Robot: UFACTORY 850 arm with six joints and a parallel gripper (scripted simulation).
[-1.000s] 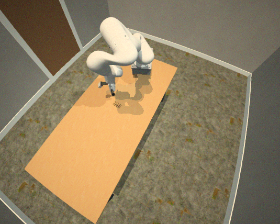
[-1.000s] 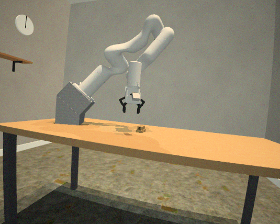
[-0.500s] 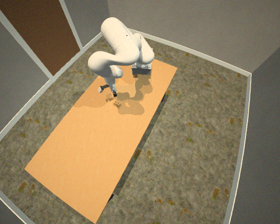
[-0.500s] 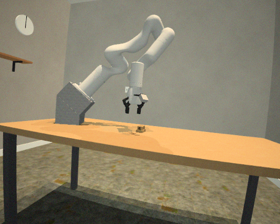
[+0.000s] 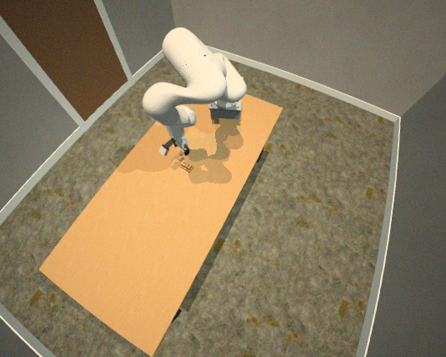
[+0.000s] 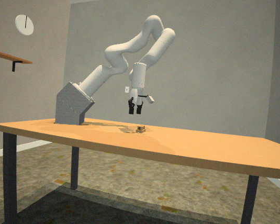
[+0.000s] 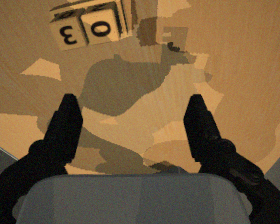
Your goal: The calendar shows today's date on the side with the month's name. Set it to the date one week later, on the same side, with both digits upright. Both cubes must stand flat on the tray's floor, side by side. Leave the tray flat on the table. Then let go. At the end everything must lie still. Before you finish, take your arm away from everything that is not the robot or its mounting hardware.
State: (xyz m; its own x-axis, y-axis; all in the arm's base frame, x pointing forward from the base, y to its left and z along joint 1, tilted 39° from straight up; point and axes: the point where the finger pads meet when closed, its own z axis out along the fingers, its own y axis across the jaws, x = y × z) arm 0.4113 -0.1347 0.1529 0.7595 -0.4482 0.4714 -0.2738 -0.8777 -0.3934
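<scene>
Now: hand 12 cm above the wooden calendar tray, 4 cm to the right of it and 4 cm short of it.
</scene>
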